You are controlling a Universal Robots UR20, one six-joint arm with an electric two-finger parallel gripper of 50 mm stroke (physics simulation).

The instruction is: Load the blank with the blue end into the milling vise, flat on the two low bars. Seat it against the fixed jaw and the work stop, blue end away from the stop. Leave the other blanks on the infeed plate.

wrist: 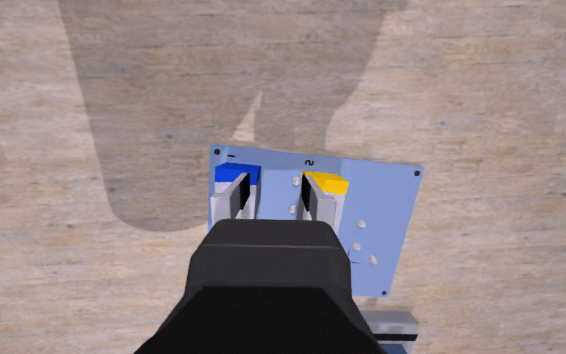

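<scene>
The blank with the blue end [237, 173] lies on the blue infeed plate [387, 210] near its left edge, by the mark 1. My gripper [275, 184] is open and empty above the plate. Its left finger overlaps the blue-ended blank in the view, and its right finger overlaps the blank with the yellow end [332, 184]. The space between the fingers lies over bare plate between these two blanks. The gripper body hides the lower parts of both blanks and the plate's lower left. Part of the milling vise [391, 320] shows at the bottom right; its low bars and work stop cannot be made out.
Small round pins stand on the plate, one [296, 180] between the two blanks and another [361, 223] to the right of the yellow-ended blank. The vise lies just beyond the plate's lower edge. The arm's shadow falls on the wooden table [480, 125] and reaches the plate's upper edge.
</scene>
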